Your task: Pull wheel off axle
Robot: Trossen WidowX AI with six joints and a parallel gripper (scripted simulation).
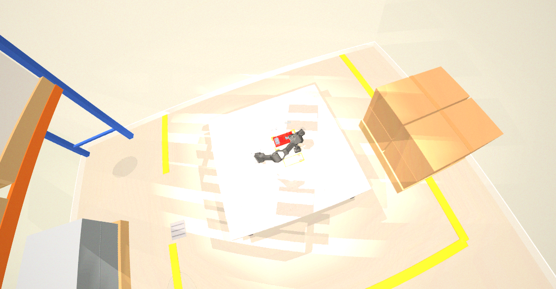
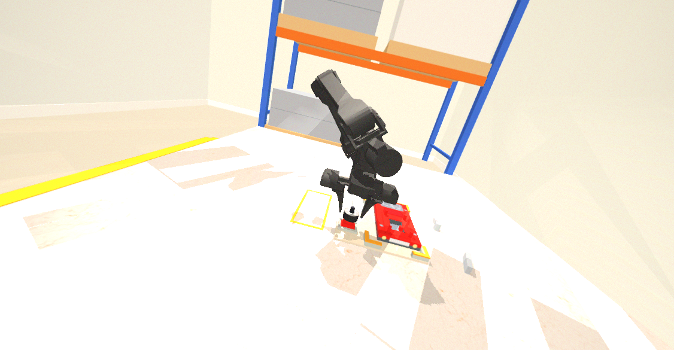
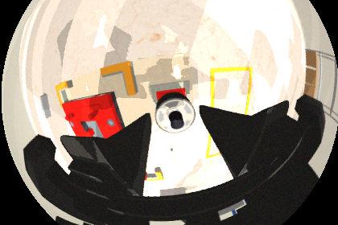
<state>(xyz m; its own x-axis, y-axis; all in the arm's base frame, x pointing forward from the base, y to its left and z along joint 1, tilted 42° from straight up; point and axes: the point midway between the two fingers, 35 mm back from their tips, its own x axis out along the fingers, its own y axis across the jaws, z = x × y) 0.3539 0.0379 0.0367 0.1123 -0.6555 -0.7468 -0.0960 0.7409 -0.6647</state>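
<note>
The wheel is right at my gripper tip.
</note>
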